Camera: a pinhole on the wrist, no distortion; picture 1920 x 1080 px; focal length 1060.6 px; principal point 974.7 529.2 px. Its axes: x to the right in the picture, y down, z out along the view. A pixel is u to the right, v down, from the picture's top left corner.
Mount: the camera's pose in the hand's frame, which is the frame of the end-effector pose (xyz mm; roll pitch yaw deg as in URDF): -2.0 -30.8 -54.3 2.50 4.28 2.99
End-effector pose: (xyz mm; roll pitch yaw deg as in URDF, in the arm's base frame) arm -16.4 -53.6 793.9 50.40 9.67 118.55
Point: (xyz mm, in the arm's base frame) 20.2 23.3 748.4
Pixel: 1568 54
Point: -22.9 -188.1 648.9
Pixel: behind the camera
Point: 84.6 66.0 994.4
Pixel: 1000 920
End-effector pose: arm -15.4 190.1 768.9 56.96 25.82 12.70
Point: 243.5 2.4 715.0
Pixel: 1655 309
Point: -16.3 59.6 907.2
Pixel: 484 873
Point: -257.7 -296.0 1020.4
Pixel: outside the picture
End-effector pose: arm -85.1 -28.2 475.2 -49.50 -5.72 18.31
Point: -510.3 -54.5 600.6
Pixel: outside the picture
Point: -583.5 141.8 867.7
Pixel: 159 437
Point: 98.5 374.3 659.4
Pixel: 1722 850
